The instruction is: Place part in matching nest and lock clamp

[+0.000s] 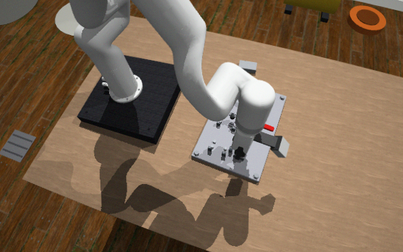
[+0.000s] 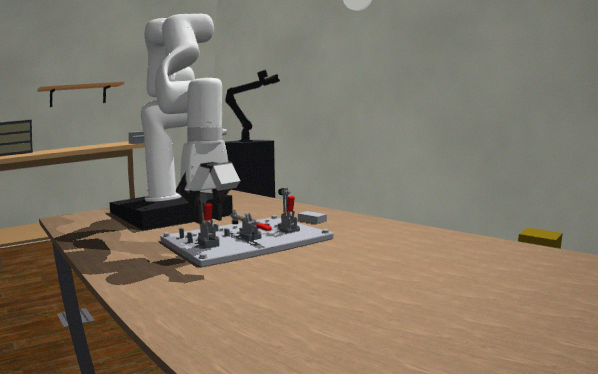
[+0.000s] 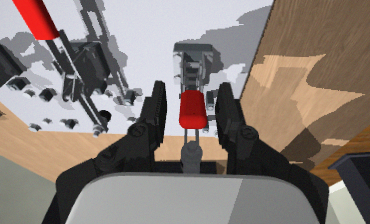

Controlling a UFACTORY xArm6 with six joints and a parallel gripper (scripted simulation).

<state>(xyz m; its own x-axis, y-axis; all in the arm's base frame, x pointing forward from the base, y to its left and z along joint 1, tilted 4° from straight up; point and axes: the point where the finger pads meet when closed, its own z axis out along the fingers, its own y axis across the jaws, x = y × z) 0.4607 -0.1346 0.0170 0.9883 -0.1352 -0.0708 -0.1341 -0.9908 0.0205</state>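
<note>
Right now the clamp is 2 cm below my hand. Also, from my hand: fixture plate (11 cm to the left, 8 cm below, 2 cm behind); then grey block (38 cm to the left, 8 cm below, 4 cm behind).
</note>
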